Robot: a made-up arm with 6 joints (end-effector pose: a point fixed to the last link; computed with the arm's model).
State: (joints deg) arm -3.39 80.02 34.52 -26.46 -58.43 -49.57
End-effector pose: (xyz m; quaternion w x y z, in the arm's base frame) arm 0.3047 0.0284 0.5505 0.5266 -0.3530 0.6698 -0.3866
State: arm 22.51 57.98 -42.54 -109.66 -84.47 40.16
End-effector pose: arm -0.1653 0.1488 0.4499 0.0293 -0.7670 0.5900 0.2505
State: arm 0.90 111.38 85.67 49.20 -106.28 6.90
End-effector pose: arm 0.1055 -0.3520 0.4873 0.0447 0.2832 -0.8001 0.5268
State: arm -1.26 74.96 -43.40 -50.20 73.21 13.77
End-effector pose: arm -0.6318 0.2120 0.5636 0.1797 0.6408 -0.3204 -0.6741
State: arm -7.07 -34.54 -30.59 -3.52 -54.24 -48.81
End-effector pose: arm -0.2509 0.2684 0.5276 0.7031 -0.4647 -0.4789 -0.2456
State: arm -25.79 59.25 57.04 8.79 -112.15 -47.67
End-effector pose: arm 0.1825 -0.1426 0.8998 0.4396 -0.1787 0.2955 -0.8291
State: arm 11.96 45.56 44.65 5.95 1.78 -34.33
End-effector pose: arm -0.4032 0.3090 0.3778 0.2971 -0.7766 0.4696 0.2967
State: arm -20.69 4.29 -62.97 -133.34 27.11 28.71
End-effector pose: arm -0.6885 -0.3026 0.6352 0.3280 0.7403 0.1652 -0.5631
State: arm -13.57 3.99 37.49 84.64 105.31 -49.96
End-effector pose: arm -0.3005 -0.3250 0.0658 0.1574 0.8830 -0.4401 -0.0429
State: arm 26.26 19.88 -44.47 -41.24 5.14 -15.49
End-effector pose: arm -0.4696 -0.0634 0.2461 0.0966 -0.9734 0.0258 0.2062
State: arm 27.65 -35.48 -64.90 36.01 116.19 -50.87
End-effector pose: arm -0.0139 -0.1313 0.1084 0.0815 -0.9938 -0.0523 -0.0540
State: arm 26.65 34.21 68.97 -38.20 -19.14 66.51
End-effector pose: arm -0.4295 -0.0808 1.0264 0.1619 0.4601 0.1694 -0.8564
